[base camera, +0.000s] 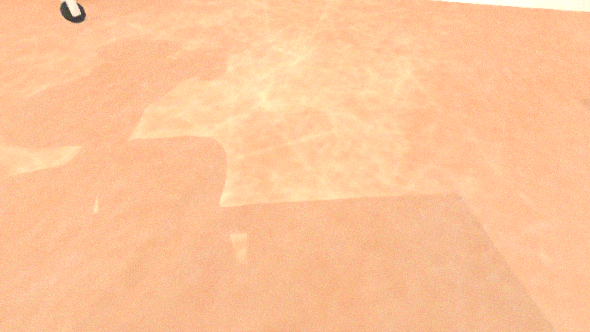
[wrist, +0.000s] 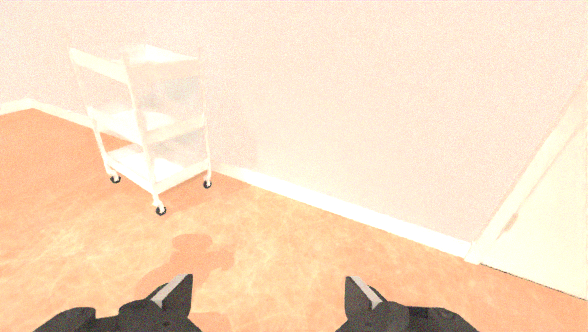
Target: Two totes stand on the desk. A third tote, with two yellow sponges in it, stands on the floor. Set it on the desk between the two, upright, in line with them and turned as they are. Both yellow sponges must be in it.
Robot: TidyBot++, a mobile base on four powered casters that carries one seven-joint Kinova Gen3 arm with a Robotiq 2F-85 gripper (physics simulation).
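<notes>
My gripper (wrist: 270, 292) is open, with its two dark fingers wide apart at the bottom of the wrist view. No object shows between the fingers; floor shows there. The totes, the yellow sponges and the desk do not show in the base camera view or in the wrist view.
A white three-tier cart (wrist: 145, 135) on black casters stands by the wall at the left of the wrist view. One caster (base camera: 73, 12) shows at the top left of the base camera view. A white door (wrist: 555, 225) and its frame are at the right. Shadows lie on the floor.
</notes>
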